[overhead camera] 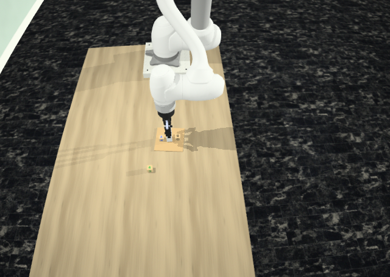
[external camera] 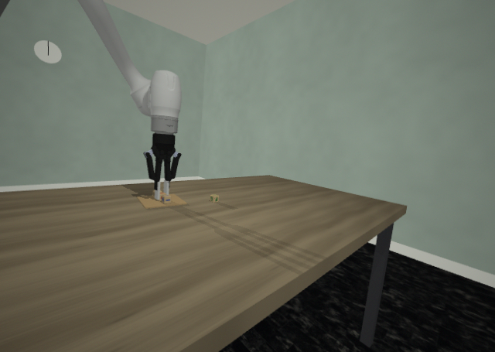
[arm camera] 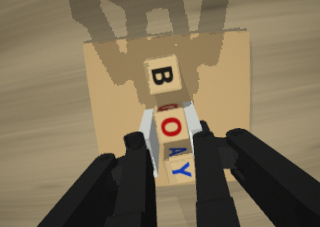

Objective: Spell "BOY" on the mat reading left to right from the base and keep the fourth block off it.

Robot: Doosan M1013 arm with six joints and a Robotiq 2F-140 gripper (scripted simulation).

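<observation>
Now: hand 4 cm above the tan square mat.
</observation>
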